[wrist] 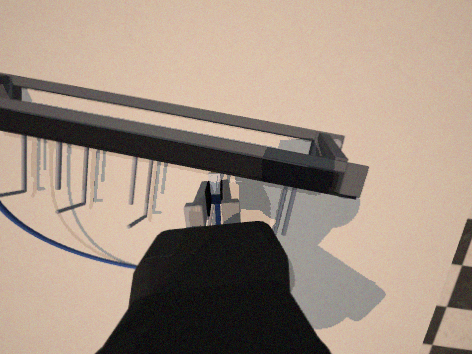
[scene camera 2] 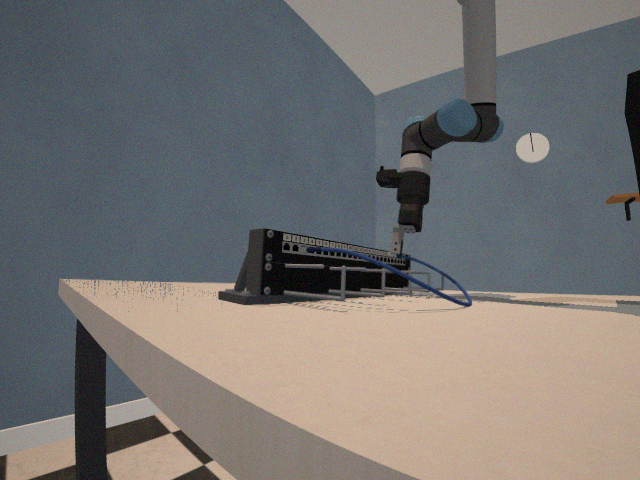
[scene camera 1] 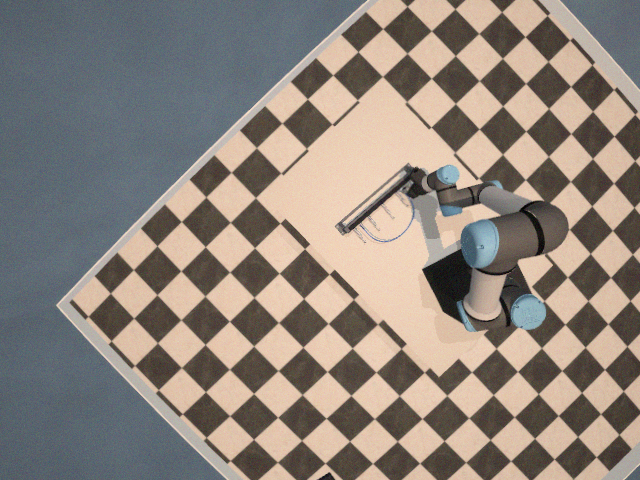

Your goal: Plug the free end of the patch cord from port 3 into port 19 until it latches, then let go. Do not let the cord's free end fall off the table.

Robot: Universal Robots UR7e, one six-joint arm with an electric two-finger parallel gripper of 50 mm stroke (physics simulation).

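Places are measured from the arm's base along level axes (x back, y right, z up), in centimetres.
Pixels of known places: gripper, between the fingertips: (wrist: pixel 215 190) (scene camera 2: pixel 395 254) (scene camera 1: pixel 403 190).
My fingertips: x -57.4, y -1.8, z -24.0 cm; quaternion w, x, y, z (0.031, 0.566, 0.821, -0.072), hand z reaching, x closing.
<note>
For each thing: its top centre in the pictures, then the offset to it from my fingertips. Level surfaces: height alone.
- black patch panel, centre of its top: (wrist: pixel 103 166) (scene camera 2: pixel 369 246) (scene camera 1: pixel 386 204) dx +0.9, dy -11.0, dz +0.9 cm
- cord's free plug, centre of its top: (wrist: pixel 214 184) dx -0.7, dy -0.2, dz +0.7 cm
- table, height of its surface: dz -9.2 cm
The black patch panel (scene camera 1: pixel 379 202) (scene camera 2: pixel 309 280) (wrist: pixel 150 148) stands upright on the table. The blue patch cord (scene camera 1: pixel 414 210) (scene camera 2: pixel 468 302) (wrist: pixel 65 250) runs from a plug (scene camera 2: pixel 310 250) in port 3 and loops out in front of the panel. My gripper (scene camera 2: pixel 397 252) (wrist: pixel 215 190) is shut on the cord's free plug (wrist: pixel 215 181), near the panel's far end in the second scene view. The plug's clear tip points at the panel and is at its face or very close to it. The port numbers there are too small to read, and how far the tip is in is hidden.
Several grey cable-guide bars (scene camera 2: pixel 343 283) (wrist: pixel 85 176) stick out of the panel's front below the ports, on both sides of my gripper in the wrist view. The table (scene camera 1: pixel 320 170) (scene camera 2: pixel 361 372) extends in front of and behind the panel.
</note>
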